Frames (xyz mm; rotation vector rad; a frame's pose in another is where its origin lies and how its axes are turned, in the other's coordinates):
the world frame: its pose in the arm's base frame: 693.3 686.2 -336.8 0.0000 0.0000 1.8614
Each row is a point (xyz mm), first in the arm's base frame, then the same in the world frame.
Working: the arm's base frame: its pose in the world frame: -458.8 860.8 336.8 0.0000 0.0000 -1.8614

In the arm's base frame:
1: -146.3 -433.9 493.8
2: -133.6 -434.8 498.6
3: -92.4 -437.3 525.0
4: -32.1 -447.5 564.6
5: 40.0 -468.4 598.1
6: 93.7 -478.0 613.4
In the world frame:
1: -832.6 1125.3 830.6
2: -837.1 1113.4 835.4
3: -851.3 1074.7 861.8
4: -878.3 1019.8 901.4
5: -919.0 956.7 934.9
6: -943.6 908.0 950.2

